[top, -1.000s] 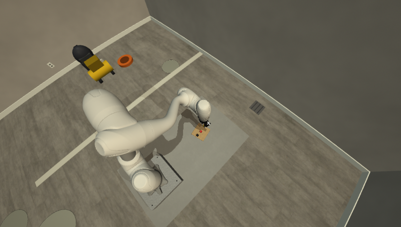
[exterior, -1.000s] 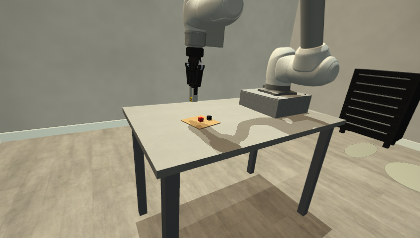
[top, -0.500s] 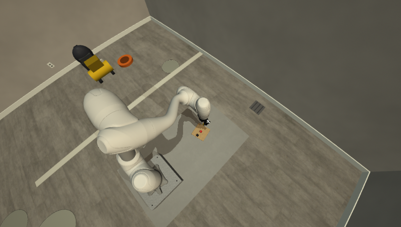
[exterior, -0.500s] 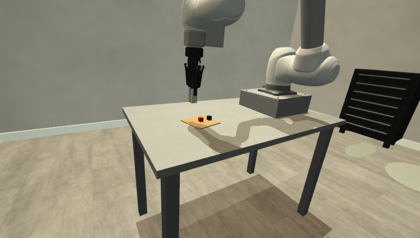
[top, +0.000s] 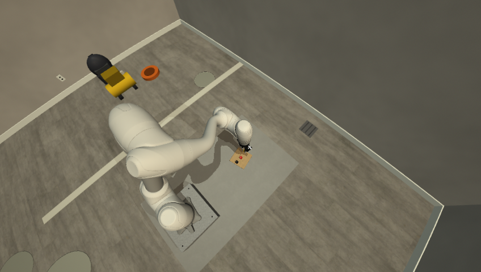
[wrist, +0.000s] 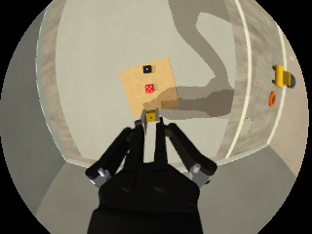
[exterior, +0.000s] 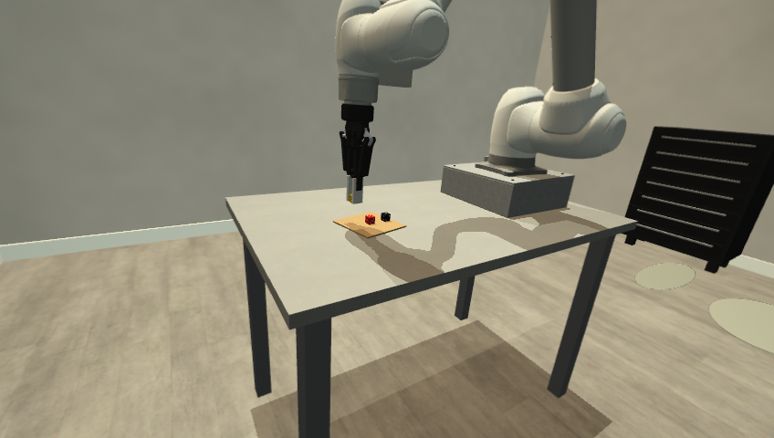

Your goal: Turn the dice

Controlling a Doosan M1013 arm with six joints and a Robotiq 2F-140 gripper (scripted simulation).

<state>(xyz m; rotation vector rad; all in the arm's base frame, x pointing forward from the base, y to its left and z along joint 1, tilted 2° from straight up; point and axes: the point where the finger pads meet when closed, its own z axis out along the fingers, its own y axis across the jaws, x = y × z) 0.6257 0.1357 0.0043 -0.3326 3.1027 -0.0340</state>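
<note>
Now: hand 50 mm past the red die, 10 mm to the left of it and 90 mm above it. Round my hand: tan mat 50 mm behind, 10 mm to the right, 100 mm below; yellow die 20 mm below; small white die 100 mm behind, 20 mm to the right, 90 mm below.
</note>
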